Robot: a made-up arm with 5 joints.
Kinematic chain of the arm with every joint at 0, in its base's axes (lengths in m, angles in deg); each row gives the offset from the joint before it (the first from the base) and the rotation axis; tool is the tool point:
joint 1: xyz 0 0 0.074 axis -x
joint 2: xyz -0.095 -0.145 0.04 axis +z
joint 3: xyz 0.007 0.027 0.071 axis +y
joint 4: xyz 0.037 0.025 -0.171 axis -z
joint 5: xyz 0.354 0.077 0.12 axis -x
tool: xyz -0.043 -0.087 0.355
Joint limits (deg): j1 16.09..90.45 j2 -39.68..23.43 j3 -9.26..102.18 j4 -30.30..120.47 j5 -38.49..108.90
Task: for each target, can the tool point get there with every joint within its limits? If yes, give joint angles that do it. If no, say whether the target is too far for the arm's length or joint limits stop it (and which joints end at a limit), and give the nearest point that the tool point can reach.
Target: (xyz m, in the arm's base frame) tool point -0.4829 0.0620 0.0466
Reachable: no: joint limits stop it (at a limit: joint 1, joint 2, joint 3, joint 4, joint 5) | nearest point -0.4108 0.2328 0.0962 | short by 0.192 m
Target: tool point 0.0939 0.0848 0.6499
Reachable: yes | joints 73.86 -18.26 42.05 108.22 33.49
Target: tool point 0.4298 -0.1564 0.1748
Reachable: yes | joints 84.08 -10.39 30.86 46.56 89.58
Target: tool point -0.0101 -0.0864 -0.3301
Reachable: yes | joints 68.87 -2.35 81.66 -0.77 94.45
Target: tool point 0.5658 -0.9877 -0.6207
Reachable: no: too far | nearest point 0.2068 -0.4580 -0.1398 | short by 0.800 m
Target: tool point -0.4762 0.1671 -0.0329
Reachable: no: joint limits stop it (at a limit: joint 1, joint 2, joint 3, joint 5) | nearest point -0.4298 0.2637 -0.1213 | short by 0.139 m
